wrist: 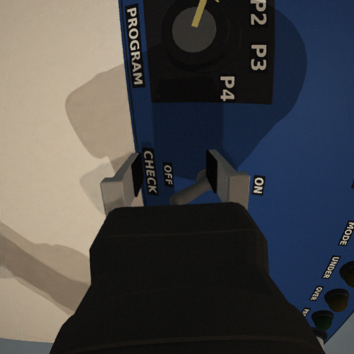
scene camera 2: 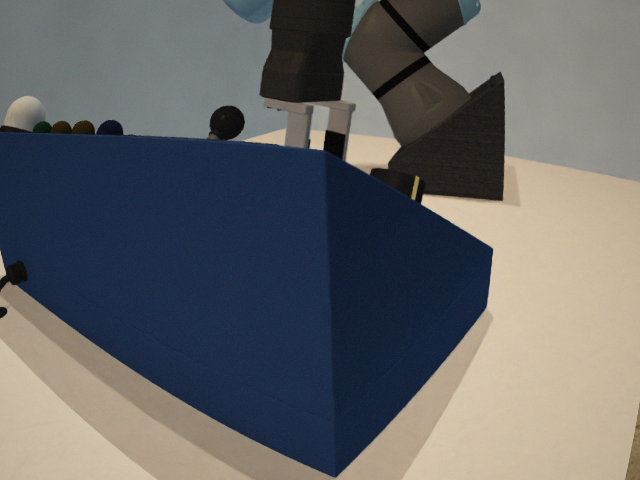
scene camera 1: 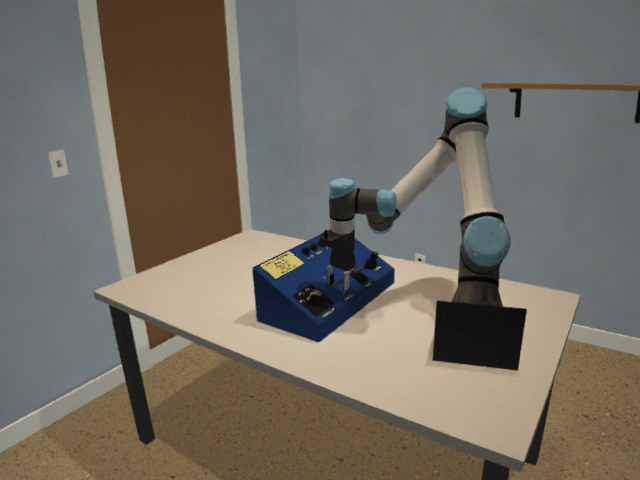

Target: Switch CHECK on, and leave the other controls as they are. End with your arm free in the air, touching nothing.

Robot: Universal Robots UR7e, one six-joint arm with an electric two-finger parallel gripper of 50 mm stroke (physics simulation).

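Where they show: gripper, fingertip midpoint: (scene camera 1: 338,286); arm's base, origin of the base link: (scene camera 2: 437,121) (scene camera 1: 476,314).
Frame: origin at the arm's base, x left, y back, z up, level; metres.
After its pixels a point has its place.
The CHECK switch is a grey toggle lever (wrist: 189,192) on the sloped face of the blue console (scene camera 1: 281,310) @(x 0.229, y -0.528, z -0.024 m) (scene camera 2: 206,258) @(x 0.151, y -0.638, z 0.032 m) (wrist: 285,160). In the wrist view its tip leans towards the OFF label (wrist: 168,174), away from the ON label (wrist: 258,185). My gripper (scene camera 1: 338,279) @(x 0.064, y -0.425, z 0.018 m) (scene camera 2: 317,134) (wrist: 173,164) is open and points down, low over the console. Its two fingers stand on either side of the lever, one on the OFF side and one on the ON side, close to the lever's base. Whether that finger touches the lever cannot be told. Nothing is gripped.
The PROGRAM knob (scene camera 1: 317,298) @(x 0.175, y -0.430, z 0.019 m) (scene camera 2: 393,180) @(x 0.166, y -0.463, z 0.033 m) (wrist: 194,32) is beside the CHECK switch. A black ball-topped lever (scene camera 2: 226,122) @(x -0.068, y -0.403, z 0.054 m) and coloured lamps (scene camera 2: 83,127) @(x -0.040, y -0.602, z 0.093 m) (wrist: 337,299) are also on the console. A yellow note (scene camera 1: 281,264) @(x 0.129, y -0.602, z 0.079 m) lies on its face. The console stands on the table (scene camera 1: 382,356) @(x 0.195, y -0.197, z -0.095 m).
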